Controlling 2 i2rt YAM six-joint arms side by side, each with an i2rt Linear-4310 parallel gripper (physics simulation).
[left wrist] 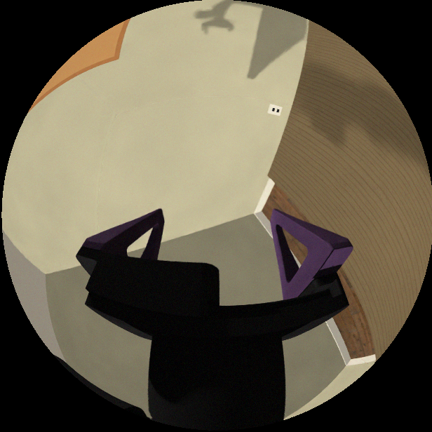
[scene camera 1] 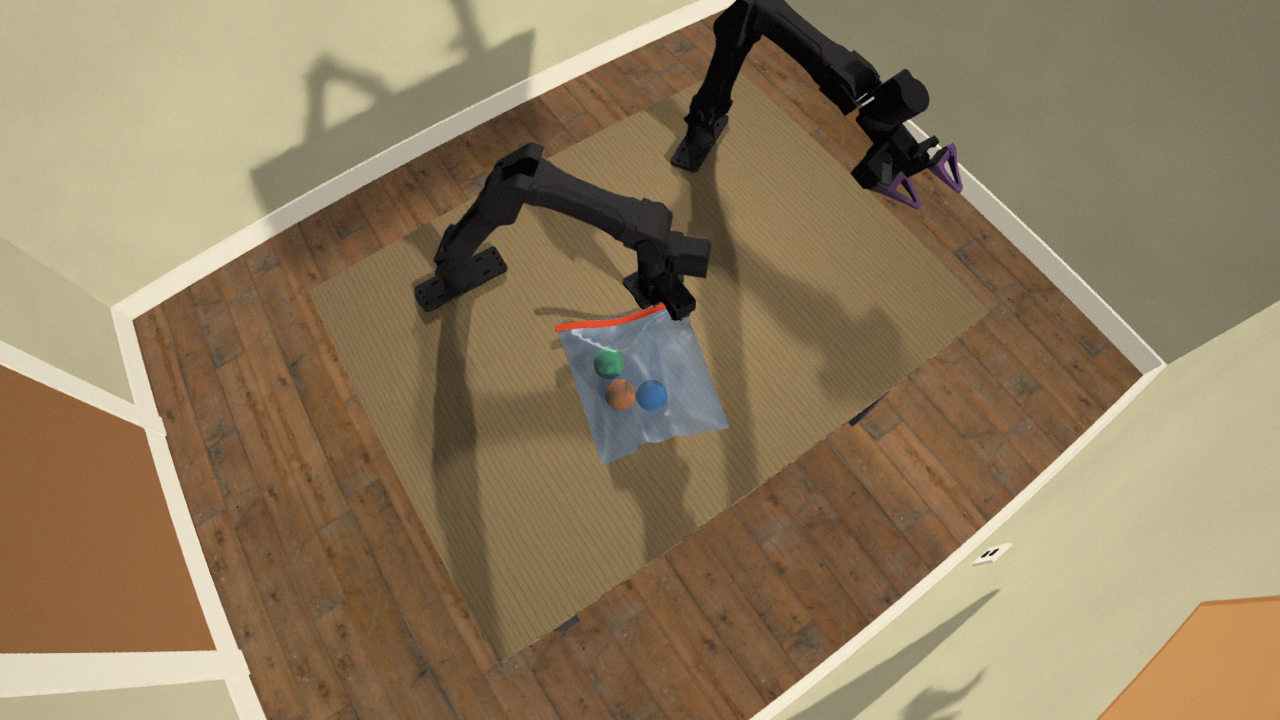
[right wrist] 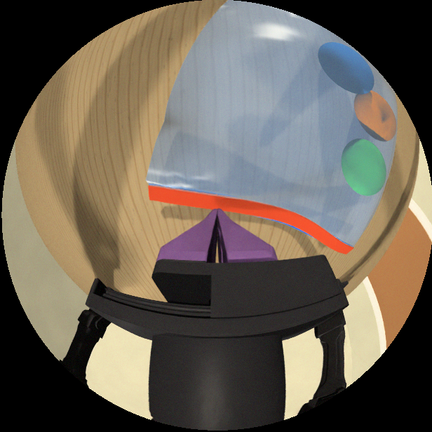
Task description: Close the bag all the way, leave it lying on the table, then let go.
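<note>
A clear bluish bag lies on the tan table top. A red strip runs along its mouth edge and bends in the right wrist view. Inside are a green ball, an orange ball and a blue ball. My right gripper is shut, its fingertips at the strip's near edge; its fingers are hidden in the scene view. Whether the seal is closed cannot be told. My left gripper is open and empty, far from the bag.
The right arm reaches over the table to the strip's right end in the scene view. The left arm extends past the table's edge, over the wooden floor. Pale walls surround the floor.
</note>
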